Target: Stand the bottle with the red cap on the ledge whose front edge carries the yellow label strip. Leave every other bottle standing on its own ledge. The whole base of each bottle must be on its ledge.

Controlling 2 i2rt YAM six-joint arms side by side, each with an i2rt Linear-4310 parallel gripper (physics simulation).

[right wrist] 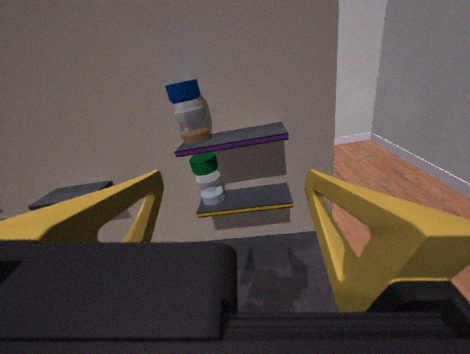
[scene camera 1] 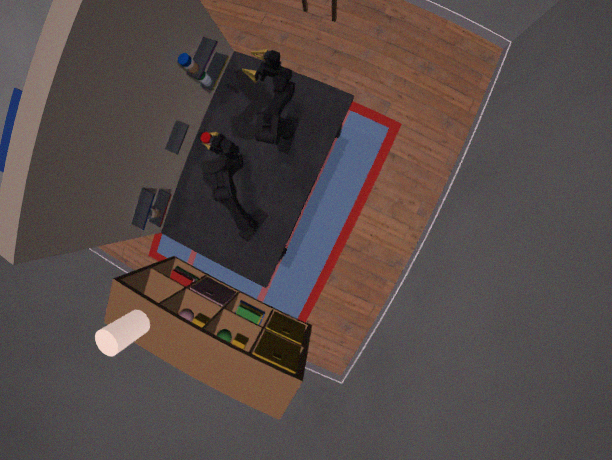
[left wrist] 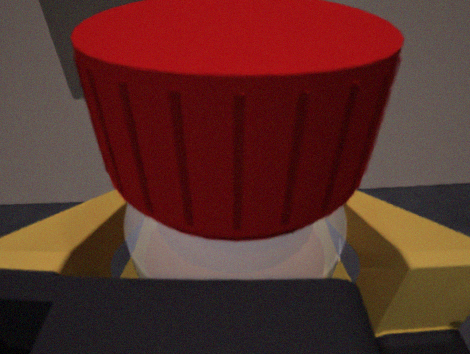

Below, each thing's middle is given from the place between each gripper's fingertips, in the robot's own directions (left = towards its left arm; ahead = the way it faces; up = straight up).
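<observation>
Yellow-strip ledge (right wrist: 273, 194): 250 mm ahead of my right hand, 190 mm below it and 20 mm to the left of it. Purple-strip ledge (right wrist: 278, 128): 250 mm ahead of my right hand, 20 mm to the left of it, 50 mm below it. The blue-capped bottle (right wrist: 189, 112) is 10 mm above my right hand, 260 mm ahead of it and 90 mm to the left of it, while the green-capped bottle (right wrist: 208, 179) is 130 mm below that hand, 90 mm to the left of it and 260 mm ahead of it.
Counted from my left hand, the yellow-strip ledge is 70 mm ahead, 350 mm to the right and 30 mm above. The blue-capped bottle is 80 mm ahead of my left hand, 290 mm to the right of it and 230 mm above it; the green-capped bottle is 80 mm ahead of the same hand, 290 mm to the right of it and 90 mm above it. My left gripper is 20 mm below the red-capped bottle (left wrist: 236, 140) and 40 mm past it.
</observation>
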